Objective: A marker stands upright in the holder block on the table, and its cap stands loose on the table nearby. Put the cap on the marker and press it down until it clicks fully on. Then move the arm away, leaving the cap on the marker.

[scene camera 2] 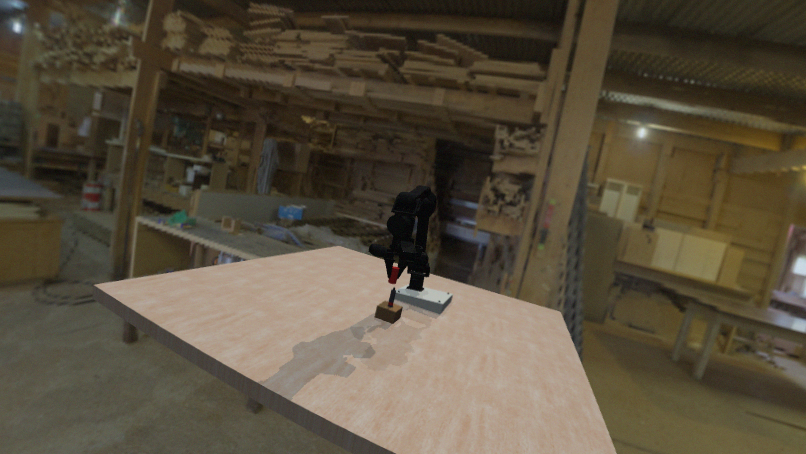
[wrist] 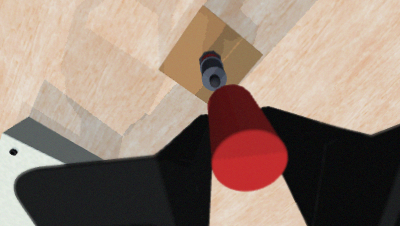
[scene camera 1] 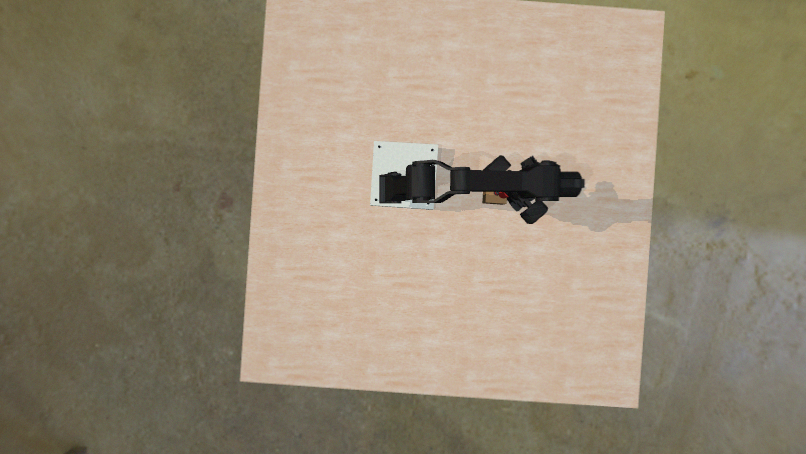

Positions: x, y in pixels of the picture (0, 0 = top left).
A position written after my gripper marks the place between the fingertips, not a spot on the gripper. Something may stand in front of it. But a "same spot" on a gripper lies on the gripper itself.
Labels:
My gripper shows in scene camera 2, in the wrist view and in scene camera 1 point(504, 193). One and the same spot on my gripper: point(wrist: 178, 177) is point(scene camera 2: 404, 262).

